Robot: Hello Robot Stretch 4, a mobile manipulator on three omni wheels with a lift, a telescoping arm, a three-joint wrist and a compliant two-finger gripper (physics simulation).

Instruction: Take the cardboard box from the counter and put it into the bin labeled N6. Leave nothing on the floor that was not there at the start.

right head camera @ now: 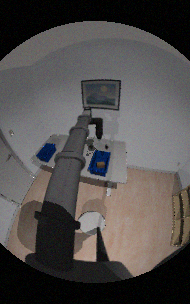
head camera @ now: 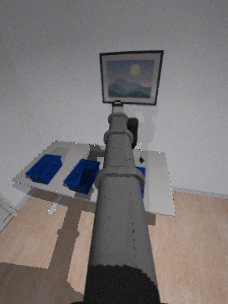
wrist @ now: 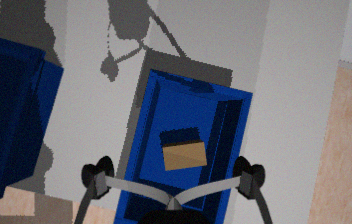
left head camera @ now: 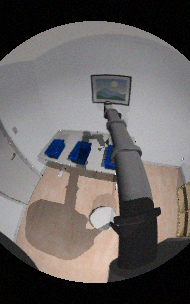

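Pixels of known places: gripper, fingertip midpoint: (right head camera: 98,148) (wrist: 173,169); robot's base, link origin: (right head camera: 91,222) (left head camera: 103,217).
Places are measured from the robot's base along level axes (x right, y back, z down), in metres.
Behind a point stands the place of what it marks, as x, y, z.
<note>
The cardboard box (right head camera: 101,164) @(0.125, -0.680, -0.749) (wrist: 185,156) @(0.112, -0.697, -0.756) lies on the floor of the right-hand blue bin (right head camera: 93,170) @(0.036, -0.568, -0.791) (wrist: 245,107) @(0.222, -0.800, -0.813), inside its walls. In the head camera view the arm hides most of that bin (head camera: 143,175); part of it also shows in the left head camera view (left head camera: 107,162) @(0.035, -0.672, -0.690). My gripper (wrist: 173,169) @(0.087, -0.720, -0.964) is open and empty, high above the bin and the box, with its fingertips spread wide on either side and apart from both. No label can be read on any bin.
Two more blue bins (head camera: 45,169) @(-0.770, -0.921, -0.698) (head camera: 82,176) @(-0.343, -0.833, -0.696) stand to the left on the white table (head camera: 162,192) @(0.363, -0.653, -0.693). A round white object (left head camera: 102,218) @(-0.016, 0.007, -0.187) (right head camera: 92,223) @(0.021, 0.010, -0.187) is on the floor near my base. A shelf unit (right head camera: 173,220) @(1.704, 0.390, -0.007) stands at the far right. A framed picture (head camera: 131,80) @(0.132, -1.316, -1.444) hangs on the wall.
</note>
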